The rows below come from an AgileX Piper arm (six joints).
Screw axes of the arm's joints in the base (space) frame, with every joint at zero. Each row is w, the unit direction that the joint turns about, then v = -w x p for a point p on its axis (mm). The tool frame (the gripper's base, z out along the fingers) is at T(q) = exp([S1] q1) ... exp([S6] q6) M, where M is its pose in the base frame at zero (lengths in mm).
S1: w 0 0 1 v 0 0 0
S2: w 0 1 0 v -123 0 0
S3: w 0 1 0 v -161.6 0 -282.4
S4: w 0.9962 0 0.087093 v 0 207.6 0
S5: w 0 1 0 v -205.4 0 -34.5
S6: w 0.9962 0 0.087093 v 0 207.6 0
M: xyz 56.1 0 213.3 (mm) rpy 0 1.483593 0 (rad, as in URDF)
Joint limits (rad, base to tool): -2.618..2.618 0..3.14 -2.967..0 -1.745..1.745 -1.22..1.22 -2.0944..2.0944
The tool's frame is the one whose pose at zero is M.
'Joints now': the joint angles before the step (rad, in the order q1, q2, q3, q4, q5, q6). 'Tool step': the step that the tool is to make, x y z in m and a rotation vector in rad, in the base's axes. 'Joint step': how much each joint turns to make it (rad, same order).
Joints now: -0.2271 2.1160 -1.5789 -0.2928 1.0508 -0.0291
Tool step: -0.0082 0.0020 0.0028 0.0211 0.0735 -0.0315
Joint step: -0.0003 -0.0076 -0.0002 0.0162 0.0882 0.0019
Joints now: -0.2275 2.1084 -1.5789 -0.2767 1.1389 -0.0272
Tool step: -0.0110 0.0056 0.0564 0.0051 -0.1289 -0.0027
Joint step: 0.0000 -0.1398 -0.0001 0.0388 0.0125 -0.0148
